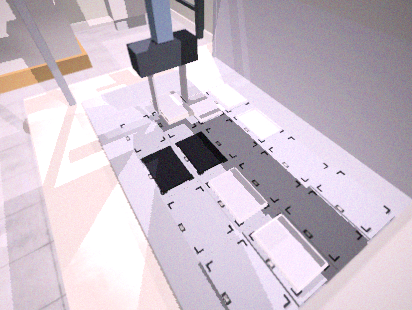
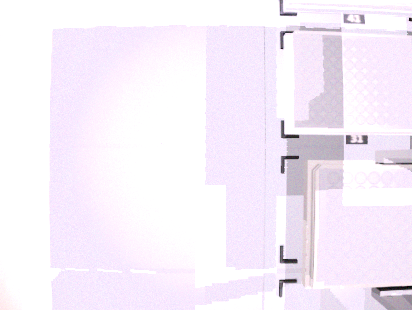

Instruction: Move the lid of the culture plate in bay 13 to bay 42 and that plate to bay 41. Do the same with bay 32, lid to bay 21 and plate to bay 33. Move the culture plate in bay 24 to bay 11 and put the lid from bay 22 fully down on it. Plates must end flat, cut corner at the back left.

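Places are measured from the robot's base along level axes (x back, y right, z up), in metres.
Pixels of known places: gripper, fingertip midpoint: (image 1: 171, 106) (image 2: 398, 223); robot's base, origin of the base link: (image 1: 121, 125).
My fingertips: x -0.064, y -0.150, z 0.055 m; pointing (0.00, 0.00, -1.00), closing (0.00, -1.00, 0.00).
Observation:
For each thing: its middle in the pictures, then the offset to it from my fingertips.
- clear culture plate, body centre: (image 2: 398, 223) (image 1: 171, 106) dx +0.000, dy +0.000, dz +0.000 m
- flat white lid, body centre: (image 1: 258, 123) dx -0.164, dy -0.214, dz -0.051 m
- black lid, body centre: (image 1: 200, 151) dx -0.164, dy +0.000, dz -0.051 m
- clear plate, body centre: (image 2: 360, 83) (image 1: 201, 106) dx +0.000, dy -0.107, dz -0.048 m
- black item, body centre: (image 1: 166, 167) dx -0.164, dy +0.107, dz -0.051 m
- pale plate, body centre: (image 1: 236, 193) dx -0.328, dy +0.000, dz -0.048 m
My gripper (image 1: 171, 105) (image 2: 395, 225) is shut on a clear culture plate (image 1: 175, 114) (image 2: 360, 245) and holds it level, a little above bay 21. Doubled rim lines suggest its lid is on. Bays 32, 33, 13 and 11 hold no plate or lid. A plate (image 1: 229, 95) (image 2: 345, 6) sits in bay 41 and a flat white lid (image 1: 259, 123) in bay 42. The culture plate (image 1: 289, 252) of bay 24 stands at the front right. A black lid (image 1: 200, 152) lies in bay 22. The held plate's cut corner cannot be made out.
A clear plate (image 1: 206, 106) (image 2: 375, 80) stands in bay 31, close beside the held plate. A black item (image 1: 167, 169) lies in bay 12 and a pale plate (image 1: 237, 195) in bay 23. A grey post (image 1: 47, 55) rises at the back left.

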